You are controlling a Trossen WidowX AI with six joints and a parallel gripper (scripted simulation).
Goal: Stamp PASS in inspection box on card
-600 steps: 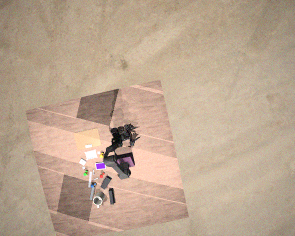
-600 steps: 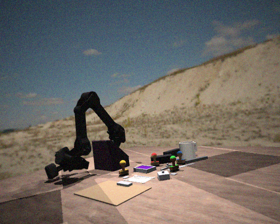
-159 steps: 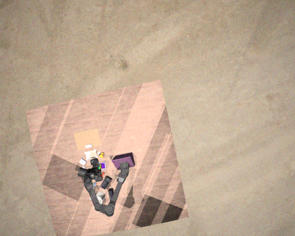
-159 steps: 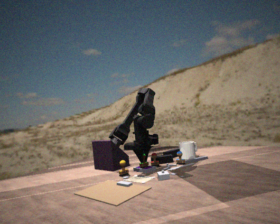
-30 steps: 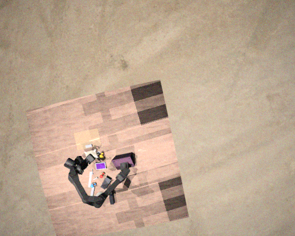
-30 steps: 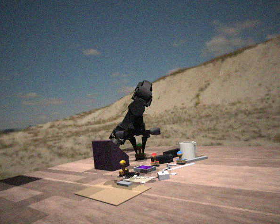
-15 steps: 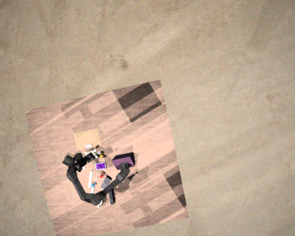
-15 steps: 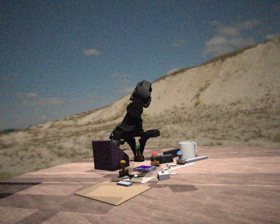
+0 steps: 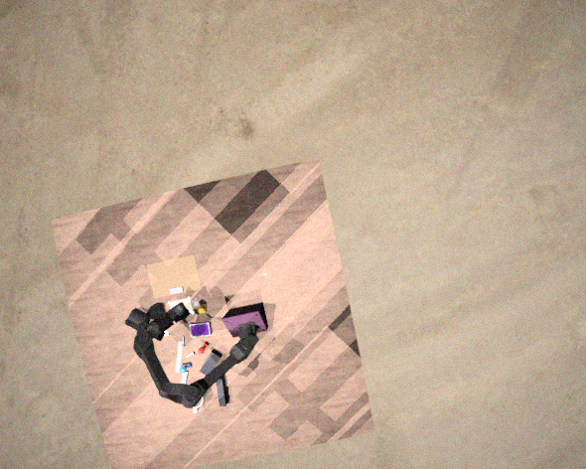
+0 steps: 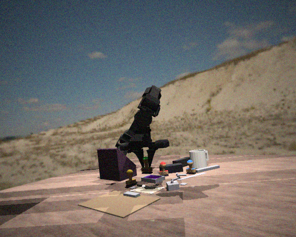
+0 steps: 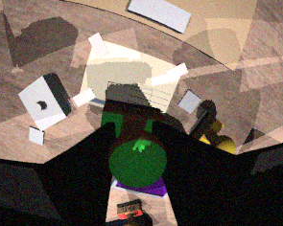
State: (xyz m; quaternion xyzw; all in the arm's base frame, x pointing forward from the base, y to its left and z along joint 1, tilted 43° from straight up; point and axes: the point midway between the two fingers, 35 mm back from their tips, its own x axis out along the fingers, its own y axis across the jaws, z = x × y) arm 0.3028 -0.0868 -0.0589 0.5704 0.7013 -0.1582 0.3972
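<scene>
Now: gripper tip 80 mm above the cream card and 10 mm to the left of it. From my gripper tip the other things lie so: grey block (90 mm ahead, 60 mm below, 40 mm to the left); then green-knobbed PASS stamp (right at my gripper tip); then yellow-knobbed stamp (110 mm behind, 60 mm below, 10 mm to the left).
</scene>
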